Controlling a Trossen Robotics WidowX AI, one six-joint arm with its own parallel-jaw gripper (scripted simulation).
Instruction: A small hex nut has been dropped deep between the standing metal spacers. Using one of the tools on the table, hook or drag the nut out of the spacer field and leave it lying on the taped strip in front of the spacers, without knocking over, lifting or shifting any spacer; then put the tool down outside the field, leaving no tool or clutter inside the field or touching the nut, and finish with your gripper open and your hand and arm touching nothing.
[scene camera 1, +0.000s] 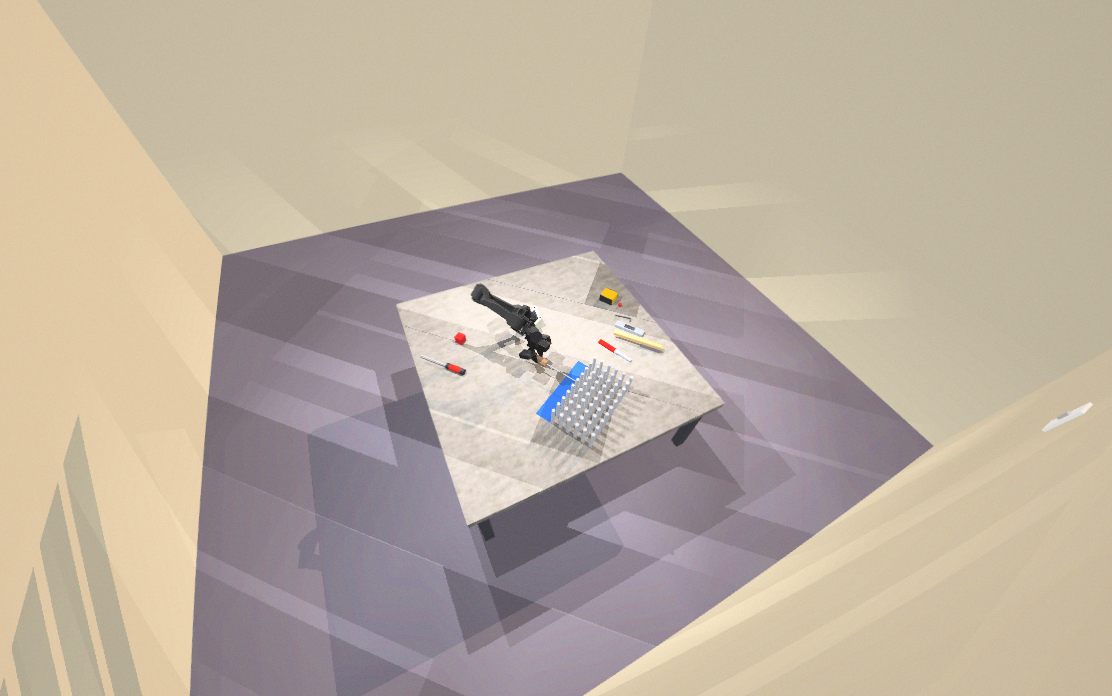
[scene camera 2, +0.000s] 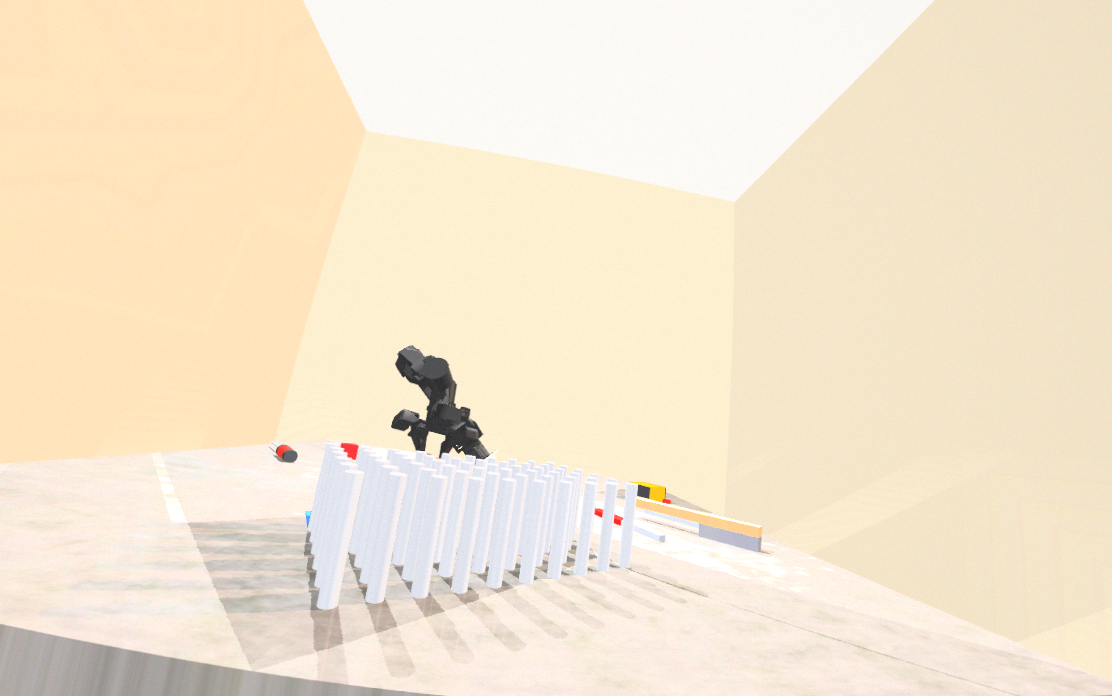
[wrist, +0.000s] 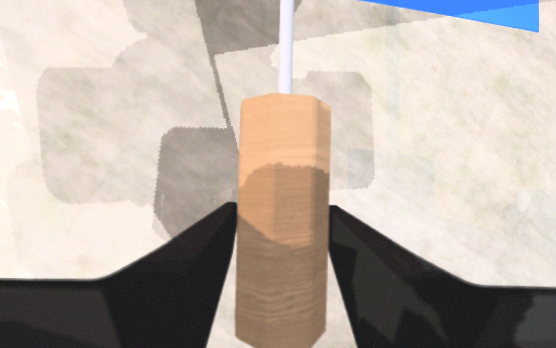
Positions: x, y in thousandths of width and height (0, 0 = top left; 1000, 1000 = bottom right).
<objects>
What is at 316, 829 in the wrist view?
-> My gripper.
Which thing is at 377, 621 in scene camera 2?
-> My gripper.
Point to a blue taped strip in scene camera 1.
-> At 491, 591
</objects>
